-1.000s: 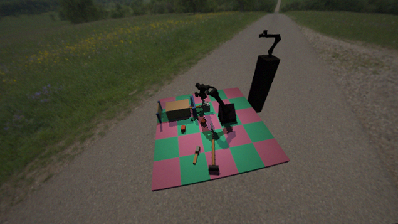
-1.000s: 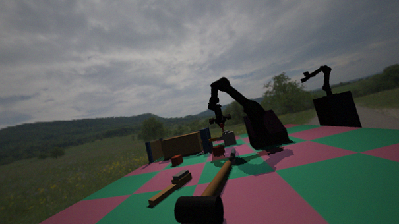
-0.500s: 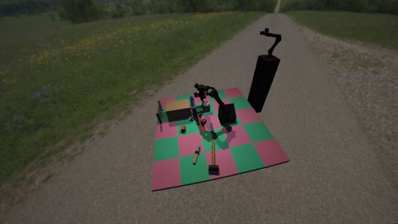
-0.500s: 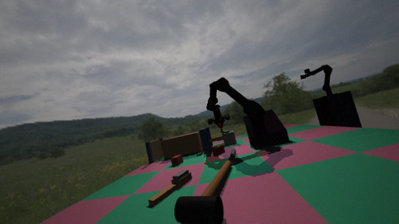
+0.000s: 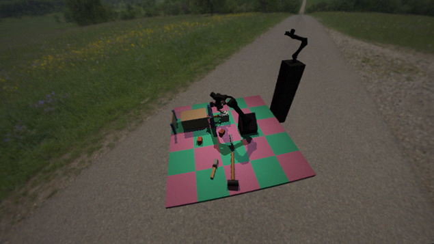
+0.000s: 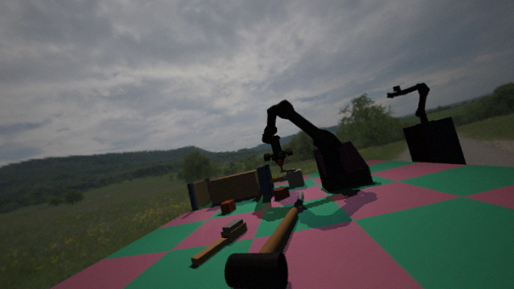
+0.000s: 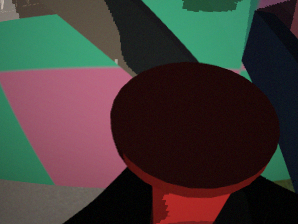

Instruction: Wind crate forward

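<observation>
My gripper tip is 50 mm to the right of the winch handle, 30 mm past it and 30 mm above it. The rest, counted from my gripper tip: grey winch 100 mm below, 90 mm behind, 80 mm to the left; red knob 20 mm to the left; frame 90 mm to the left, 90 mm ahead, 30 mm below.
</observation>
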